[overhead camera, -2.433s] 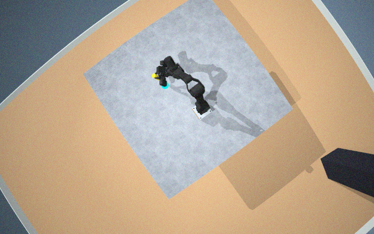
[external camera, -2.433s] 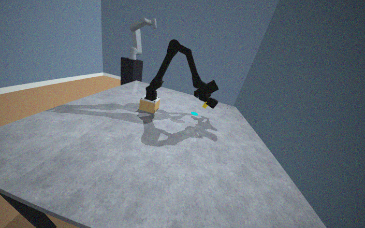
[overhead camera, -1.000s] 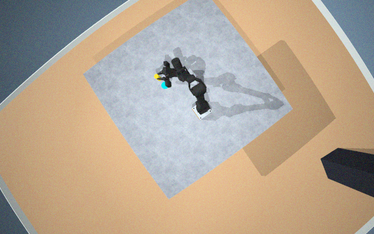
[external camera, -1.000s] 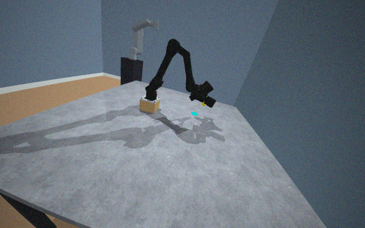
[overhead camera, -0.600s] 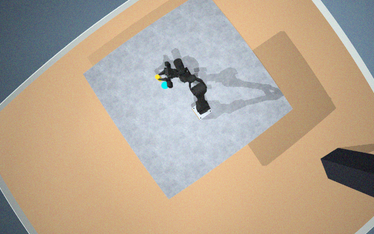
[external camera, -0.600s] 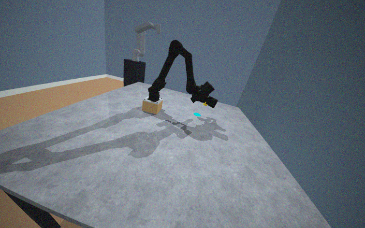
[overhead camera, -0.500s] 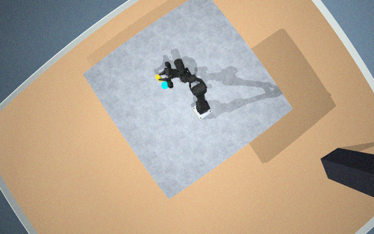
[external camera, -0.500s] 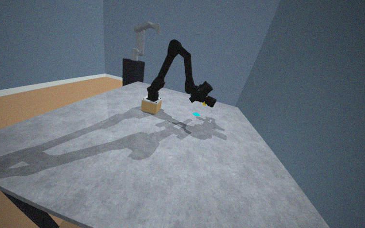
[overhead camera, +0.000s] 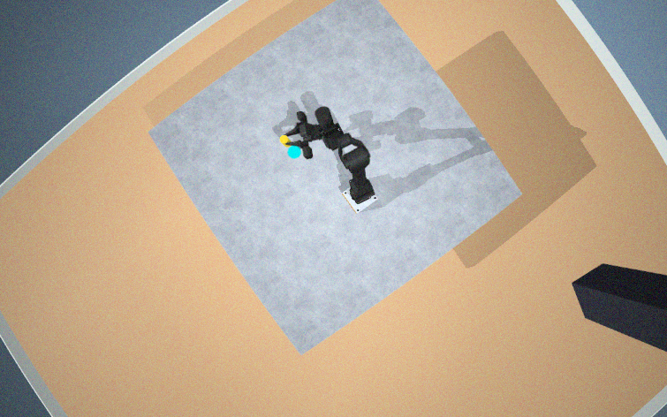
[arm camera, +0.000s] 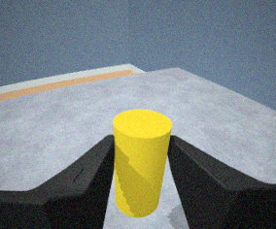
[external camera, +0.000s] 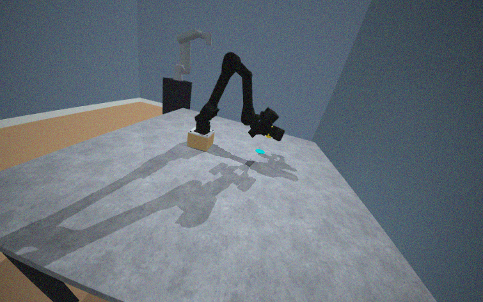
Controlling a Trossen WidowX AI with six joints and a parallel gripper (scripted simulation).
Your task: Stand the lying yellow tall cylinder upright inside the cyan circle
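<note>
Now: the cyan circle 15 cm below my gripper tip, 2 cm behind it and 1 cm to the right of it. From my gripper tip the other things lie so: yellow tall cylinder (2 cm below).
</note>
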